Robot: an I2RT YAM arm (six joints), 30 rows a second.
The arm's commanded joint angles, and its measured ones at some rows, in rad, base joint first. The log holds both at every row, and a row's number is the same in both.
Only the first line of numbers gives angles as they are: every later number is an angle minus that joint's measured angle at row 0.
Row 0, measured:
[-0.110, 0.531, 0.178, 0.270, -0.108, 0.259]
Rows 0 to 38, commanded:
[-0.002, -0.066, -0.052, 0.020, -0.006, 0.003]
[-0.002, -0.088, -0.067, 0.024, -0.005, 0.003]
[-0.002, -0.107, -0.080, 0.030, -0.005, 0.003]
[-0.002, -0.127, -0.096, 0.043, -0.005, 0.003]
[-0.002, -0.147, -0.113, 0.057, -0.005, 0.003]
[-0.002, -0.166, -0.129, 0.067, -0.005, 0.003]
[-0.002, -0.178, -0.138, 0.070, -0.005, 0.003]
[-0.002, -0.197, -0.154, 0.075, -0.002, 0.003]
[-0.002, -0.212, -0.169, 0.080, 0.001, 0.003]
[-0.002, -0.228, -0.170, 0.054, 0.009, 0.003]
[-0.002, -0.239, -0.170, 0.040, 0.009, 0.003]
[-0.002, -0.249, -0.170, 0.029, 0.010, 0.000]
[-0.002, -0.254, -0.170, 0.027, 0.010, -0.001]
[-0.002, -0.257, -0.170, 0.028, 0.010, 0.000]
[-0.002, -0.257, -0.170, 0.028, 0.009, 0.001]
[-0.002, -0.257, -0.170, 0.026, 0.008, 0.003]
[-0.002, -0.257, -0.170, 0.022, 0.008, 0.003]
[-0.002, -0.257, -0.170, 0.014, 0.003, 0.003]
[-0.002, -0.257, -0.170, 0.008, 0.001, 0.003]
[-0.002, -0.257, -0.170, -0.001, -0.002, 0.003]
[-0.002, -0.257, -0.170, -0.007, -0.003, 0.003]
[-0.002, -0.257, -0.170, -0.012, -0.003, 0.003]
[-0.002, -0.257, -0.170, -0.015, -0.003, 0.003]
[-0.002, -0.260, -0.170, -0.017, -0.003, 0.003]
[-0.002, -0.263, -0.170, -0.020, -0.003, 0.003]
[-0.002, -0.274, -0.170, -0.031, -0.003, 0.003]
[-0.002, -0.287, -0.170, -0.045, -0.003, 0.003]
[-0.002, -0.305, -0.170, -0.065, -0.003, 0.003]
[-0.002, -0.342, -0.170, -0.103, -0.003, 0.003]
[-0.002, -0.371, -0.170, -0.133, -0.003, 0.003]
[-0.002, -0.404, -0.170, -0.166, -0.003, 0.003]
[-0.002, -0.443, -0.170, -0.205, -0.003, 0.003]
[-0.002, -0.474, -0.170, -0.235, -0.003, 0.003]
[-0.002, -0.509, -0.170, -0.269, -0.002, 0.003]
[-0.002, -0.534, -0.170, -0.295, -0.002, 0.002]
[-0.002, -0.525, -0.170, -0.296, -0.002, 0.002]
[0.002, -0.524, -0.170, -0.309, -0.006, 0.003]
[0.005, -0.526, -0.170, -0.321, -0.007, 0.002]
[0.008, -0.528, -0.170, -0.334, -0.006, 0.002]
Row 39, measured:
[0.000, -0.517, -0.159, -0.315, 0.000, 0.003]
